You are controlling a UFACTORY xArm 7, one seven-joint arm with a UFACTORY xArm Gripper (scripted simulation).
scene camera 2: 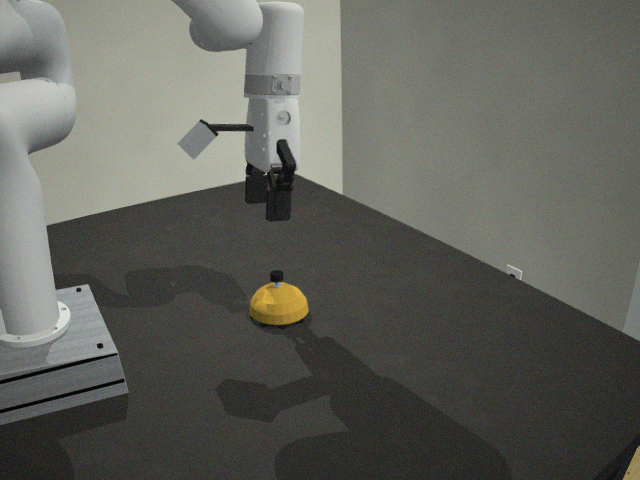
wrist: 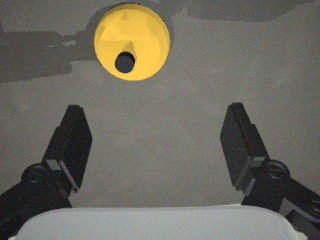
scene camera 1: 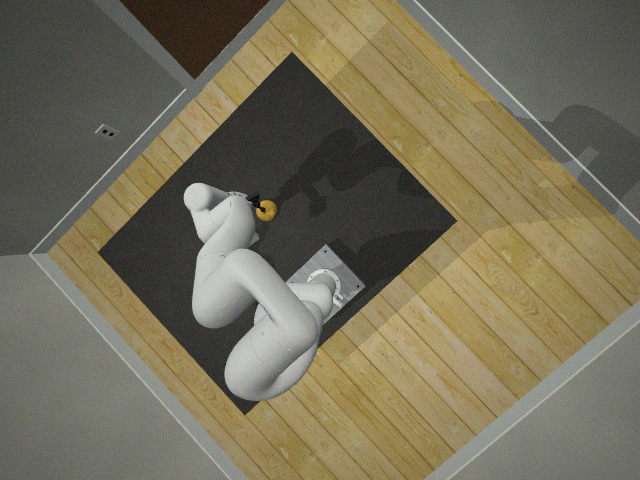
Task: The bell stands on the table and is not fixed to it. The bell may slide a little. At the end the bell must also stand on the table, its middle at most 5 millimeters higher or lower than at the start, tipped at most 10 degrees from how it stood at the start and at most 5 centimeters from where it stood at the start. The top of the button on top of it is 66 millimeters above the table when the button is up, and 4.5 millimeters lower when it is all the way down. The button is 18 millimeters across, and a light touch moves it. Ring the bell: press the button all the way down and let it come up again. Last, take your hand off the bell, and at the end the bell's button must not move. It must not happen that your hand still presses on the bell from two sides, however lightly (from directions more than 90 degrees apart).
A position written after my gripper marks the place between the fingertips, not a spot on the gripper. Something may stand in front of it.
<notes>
In view: my gripper (scene camera 2: 266,211) and a yellow dome bell (scene camera 2: 279,306).
The yellow dome bell shows as well in the wrist view (wrist: 146,37). My gripper is seen too in the wrist view (wrist: 155,120).
</notes>
